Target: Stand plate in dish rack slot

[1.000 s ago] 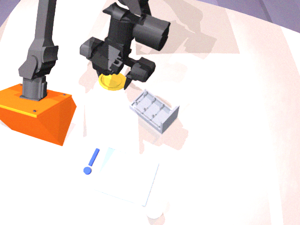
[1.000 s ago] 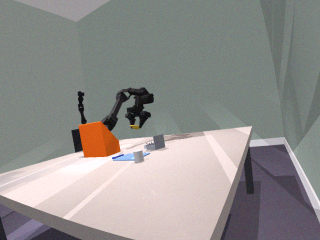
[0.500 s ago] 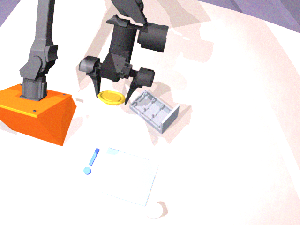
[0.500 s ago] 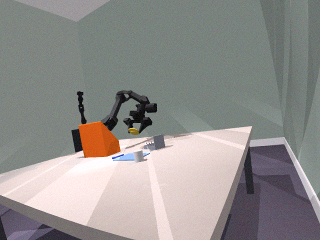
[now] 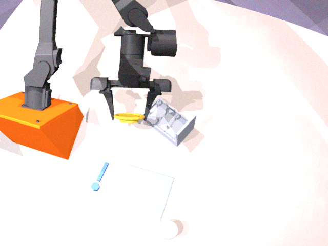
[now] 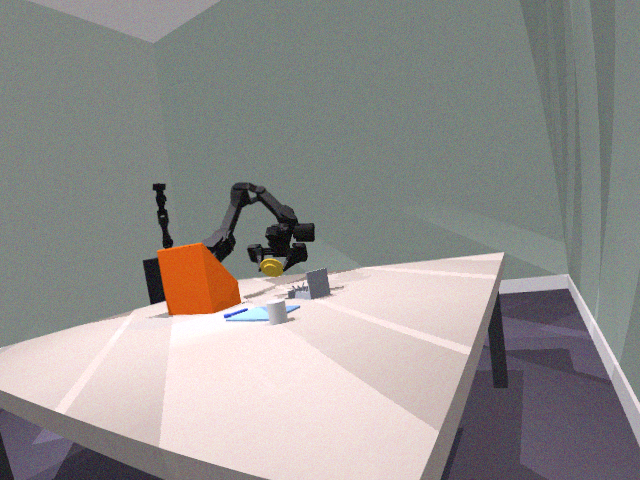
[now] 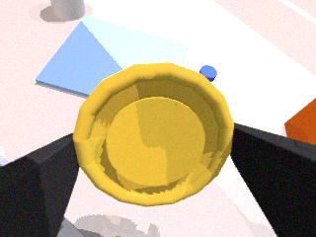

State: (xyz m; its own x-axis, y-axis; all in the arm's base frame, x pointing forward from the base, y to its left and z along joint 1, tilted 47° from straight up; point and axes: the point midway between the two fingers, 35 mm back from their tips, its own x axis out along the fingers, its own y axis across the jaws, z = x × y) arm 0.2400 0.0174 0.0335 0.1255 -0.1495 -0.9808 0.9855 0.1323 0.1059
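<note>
The grey dish rack is 9 cm ahead of my gripper tip, 5 cm to the left of it and 7 cm below it. Also, from my gripper tip: yellow plate 1 cm to the left, 1 cm above; then pale blue mat 4 cm ahead, 15 cm to the right, 9 cm below; then white cup 13 cm ahead, 24 cm to the right, 7 cm below.
</note>
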